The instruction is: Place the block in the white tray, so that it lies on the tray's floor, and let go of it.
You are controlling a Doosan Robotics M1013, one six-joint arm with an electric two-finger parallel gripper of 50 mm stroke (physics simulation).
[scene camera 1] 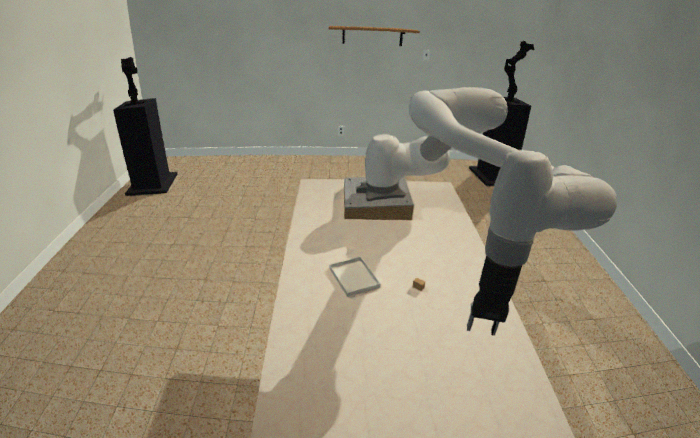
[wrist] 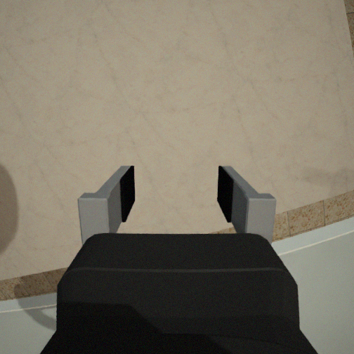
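Where they show: gripper, fingertip midpoint: [scene camera 1: 480, 330]; arm's base, link origin: [scene camera 1: 382, 190].
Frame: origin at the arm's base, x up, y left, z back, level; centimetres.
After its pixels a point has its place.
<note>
A small orange-brown block [scene camera 1: 418, 284] {x -4.7, y -0.4, z -62.6 cm} lies on the pale mat, to the right of the tray in the scene view. The white tray [scene camera 1: 365, 291] {x -7.1, y -19.1, z -61.1 cm} is a shallow square with a grey-looking rim and lies on the mat, turned at an angle; its floor shows no object on it. My gripper [scene camera 1: 481, 331] {x 20.3, y -2.2, z -106.9 cm} [wrist: 175, 183] is open, with nothing between its fingers. It hangs above the mat, to the right of the block and nearer the camera. Neither block nor tray shows in the wrist view.
The pale mat [scene camera 1: 412, 371] {x -7.3, y -11.8, z -96.6 cm} [wrist: 175, 75] runs under the block and tray, with tiled floor [scene camera 1: 216, 289] beside it. The arm's base block [scene camera 1: 378, 212] {x -3.4, y -4.7, z -14.5 cm} stands at the mat's far end. Two dark pedestals [scene camera 1: 141, 147] [scene camera 1: 517, 121] bearing small black arms stand near the walls.
</note>
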